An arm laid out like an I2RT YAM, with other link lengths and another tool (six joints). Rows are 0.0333 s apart.
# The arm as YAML. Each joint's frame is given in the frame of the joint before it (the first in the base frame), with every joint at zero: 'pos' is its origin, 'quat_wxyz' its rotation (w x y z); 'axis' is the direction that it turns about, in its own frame. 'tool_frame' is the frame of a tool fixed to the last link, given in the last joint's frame.
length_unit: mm
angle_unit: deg
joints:
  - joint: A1
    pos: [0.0, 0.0, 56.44]
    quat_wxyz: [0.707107, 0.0, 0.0, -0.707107]
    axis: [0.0, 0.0, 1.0]
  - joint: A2
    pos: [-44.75, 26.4, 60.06]
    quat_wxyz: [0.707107, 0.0, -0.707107, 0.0]
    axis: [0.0, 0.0, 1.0]
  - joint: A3
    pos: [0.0, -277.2, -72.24]
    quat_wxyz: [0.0, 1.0, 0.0, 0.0]
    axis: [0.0, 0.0, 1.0]
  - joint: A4
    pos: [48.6, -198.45, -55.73]
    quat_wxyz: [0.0, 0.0, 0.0, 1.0]
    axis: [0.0, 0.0, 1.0]
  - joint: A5
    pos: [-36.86, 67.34, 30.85]
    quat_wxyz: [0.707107, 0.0, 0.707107, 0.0]
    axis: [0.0, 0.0, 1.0]
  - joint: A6
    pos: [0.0, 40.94, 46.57]
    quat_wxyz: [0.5, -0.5, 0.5, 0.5]
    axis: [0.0, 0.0, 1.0]
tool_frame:
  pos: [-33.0, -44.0, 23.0]
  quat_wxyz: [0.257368, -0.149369, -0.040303, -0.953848]
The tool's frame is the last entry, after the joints.
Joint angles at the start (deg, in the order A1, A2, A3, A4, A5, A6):
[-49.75 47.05 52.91 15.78 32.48 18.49]
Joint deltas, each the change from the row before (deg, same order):
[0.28 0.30 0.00 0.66 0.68 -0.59]
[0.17 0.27 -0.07 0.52 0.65 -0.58]
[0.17 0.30 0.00 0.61 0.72 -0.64]
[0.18 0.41 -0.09 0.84 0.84 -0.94]
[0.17 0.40 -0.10 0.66 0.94 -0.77]
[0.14 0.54 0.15 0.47 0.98 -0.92]
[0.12 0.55 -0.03 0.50 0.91 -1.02]
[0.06 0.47 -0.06 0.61 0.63 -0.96]
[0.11 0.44 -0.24 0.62 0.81 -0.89]
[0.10 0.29 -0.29 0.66 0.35 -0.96]
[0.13 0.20 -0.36 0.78 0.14 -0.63]
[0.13 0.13 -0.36 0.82 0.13 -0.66]
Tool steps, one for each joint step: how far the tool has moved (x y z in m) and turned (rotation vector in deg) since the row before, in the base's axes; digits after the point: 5 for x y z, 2 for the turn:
[0.00072 -0.00123 0.00042 -0.17 0.13 -0.54]
[0.00052 -0.00145 -0.00029 -0.03 0.25 -0.61]
[0.00044 -0.00152 0.00022 -0.10 0.20 -0.70]
[0.00070 -0.00215 -0.00030 -0.10 0.42 -0.89]
[0.00062 -0.00224 -0.00067 0.08 0.35 -0.94]
[0.00076 -0.00269 -0.00022 0.16 0.53 -1.05]
[0.00096 -0.00291 -0.00138 0.27 0.76 -1.03]
[0.00082 -0.00241 -0.00101 0.09 0.68 -0.81]
[0.00081 -0.00250 -0.00195 0.26 0.65 -0.91]
[0.00077 -0.00155 -0.00177 0.04 0.76 -0.51]
[0.00084 -0.00087 -0.00132 -0.12 0.41 -0.19]
[0.00058 -0.00058 -0.00103 -0.20 0.37 -0.19]

